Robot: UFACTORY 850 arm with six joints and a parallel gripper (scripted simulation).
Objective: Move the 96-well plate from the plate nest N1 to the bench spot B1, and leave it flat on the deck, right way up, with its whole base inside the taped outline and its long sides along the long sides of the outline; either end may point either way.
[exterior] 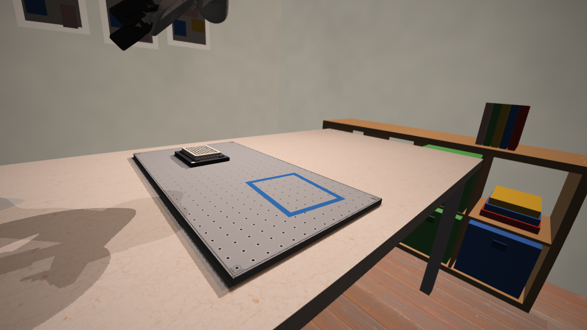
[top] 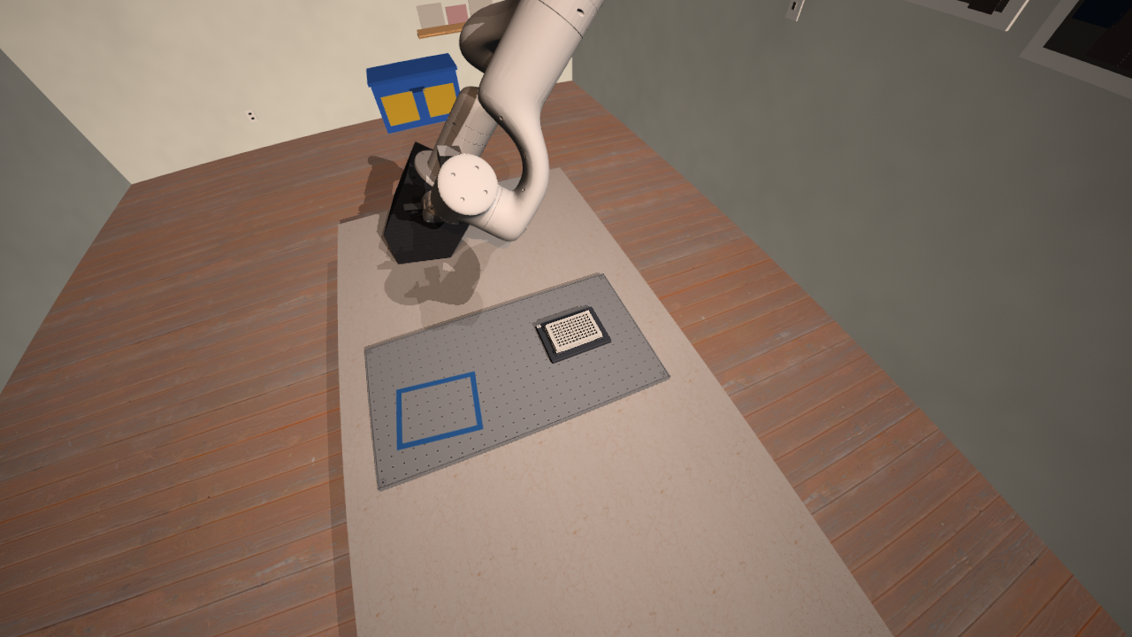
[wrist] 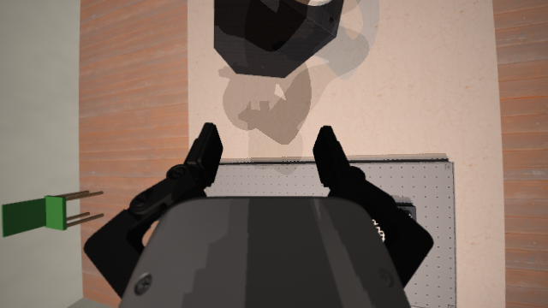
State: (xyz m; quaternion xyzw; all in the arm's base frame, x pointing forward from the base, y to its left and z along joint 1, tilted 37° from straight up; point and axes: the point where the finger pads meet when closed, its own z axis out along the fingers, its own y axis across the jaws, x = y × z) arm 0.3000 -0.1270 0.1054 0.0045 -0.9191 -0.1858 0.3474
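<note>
Now: the white 96-well plate 210 mm ahead of my hand, 210 mm to the left of it and 300 mm below it. The rest, counted from my hand: black plate nest N1 (210 mm ahead, 210 mm to the left, 310 mm below).
</note>
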